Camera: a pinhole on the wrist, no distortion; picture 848 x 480 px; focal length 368.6 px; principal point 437.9 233.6 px. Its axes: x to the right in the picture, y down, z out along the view. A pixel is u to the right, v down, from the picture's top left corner.
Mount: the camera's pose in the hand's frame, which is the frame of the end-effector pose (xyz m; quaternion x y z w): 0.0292 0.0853 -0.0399 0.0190 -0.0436 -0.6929 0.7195
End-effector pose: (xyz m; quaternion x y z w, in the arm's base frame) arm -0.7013 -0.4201 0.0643 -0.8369 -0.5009 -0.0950 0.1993
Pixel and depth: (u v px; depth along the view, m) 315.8 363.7 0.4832
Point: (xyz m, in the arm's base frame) -0.4128 -0.2190 -0.3521
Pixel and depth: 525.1 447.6 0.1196
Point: -0.6064 -0.3388 0.0030
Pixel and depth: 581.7 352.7 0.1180
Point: -0.6375 -0.3568 0.0000
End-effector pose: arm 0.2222 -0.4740 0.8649 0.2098 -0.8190 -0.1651 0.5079
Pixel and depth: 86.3 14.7 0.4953
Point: -0.1177 0.1975 0.7128
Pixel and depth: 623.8 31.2 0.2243
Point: 0.1107 -0.4295 0.6935
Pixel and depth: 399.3 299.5 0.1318
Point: 0.1041 -0.3999 0.9063
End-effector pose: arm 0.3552 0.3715 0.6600 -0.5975 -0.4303 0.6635 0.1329
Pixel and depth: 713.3 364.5 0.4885
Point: -0.2052 0.4465 0.6906
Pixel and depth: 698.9 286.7 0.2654
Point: 0.0987 0.3644 0.6733
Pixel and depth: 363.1 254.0 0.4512
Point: 0.0474 0.0961 0.4779
